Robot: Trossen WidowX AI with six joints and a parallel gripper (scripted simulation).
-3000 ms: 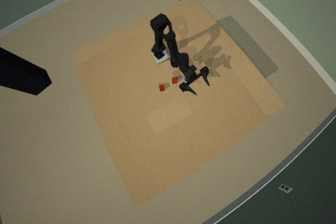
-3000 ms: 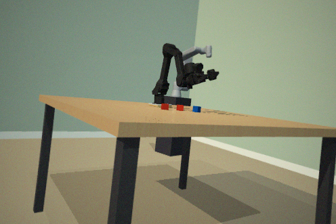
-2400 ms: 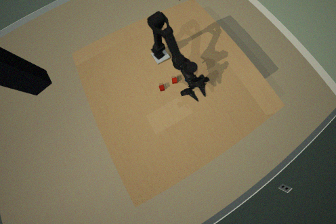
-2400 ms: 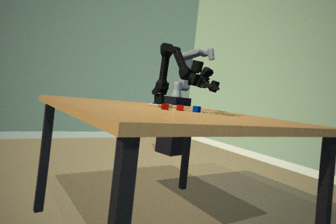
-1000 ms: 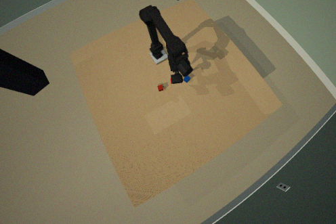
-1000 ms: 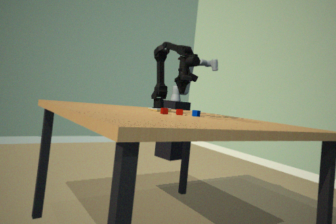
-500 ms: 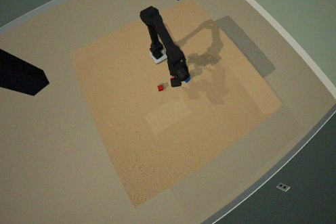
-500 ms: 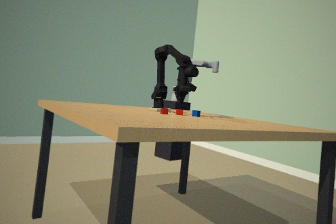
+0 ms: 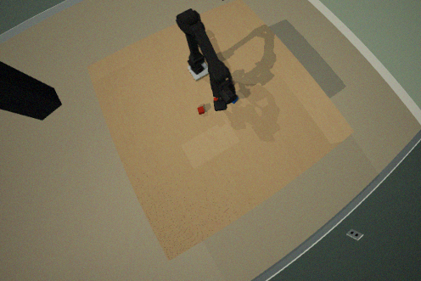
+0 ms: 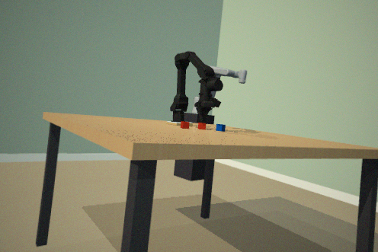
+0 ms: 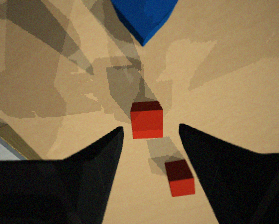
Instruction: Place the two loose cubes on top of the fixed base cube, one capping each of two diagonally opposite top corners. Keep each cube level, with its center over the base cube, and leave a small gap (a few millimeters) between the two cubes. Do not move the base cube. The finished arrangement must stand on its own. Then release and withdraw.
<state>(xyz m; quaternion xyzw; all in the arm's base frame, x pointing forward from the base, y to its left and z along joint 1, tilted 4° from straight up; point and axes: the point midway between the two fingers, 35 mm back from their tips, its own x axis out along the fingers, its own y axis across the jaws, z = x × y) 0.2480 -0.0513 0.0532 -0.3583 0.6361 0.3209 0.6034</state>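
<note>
The blue base cube is 9 cm to the left of my gripper tip, 5 cm ahead of it and 2 cm below it.
</note>
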